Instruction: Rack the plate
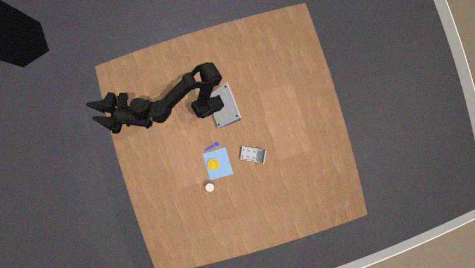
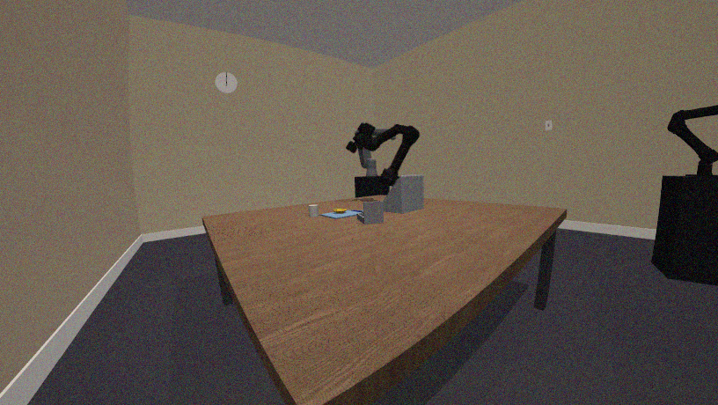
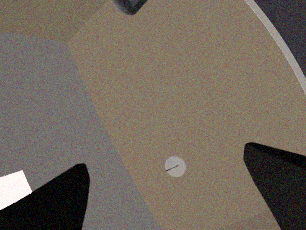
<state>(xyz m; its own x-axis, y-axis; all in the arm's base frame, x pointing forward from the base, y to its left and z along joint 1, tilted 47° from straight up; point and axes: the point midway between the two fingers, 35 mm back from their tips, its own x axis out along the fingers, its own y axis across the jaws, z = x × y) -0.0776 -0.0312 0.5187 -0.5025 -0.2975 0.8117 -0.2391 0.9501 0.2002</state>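
Now: the plate 410 mm below my gripper tip, 390 mm ahead of it and 260 mm to the left of it. From my gripper tip the other things lie so: light blue mat: 420 mm below, 400 mm ahead, 280 mm to the left; then white cup: 490 mm ahead, 400 mm below, 200 mm to the left; then blue spoon: 420 mm below, 310 mm ahead, 300 mm to the left.
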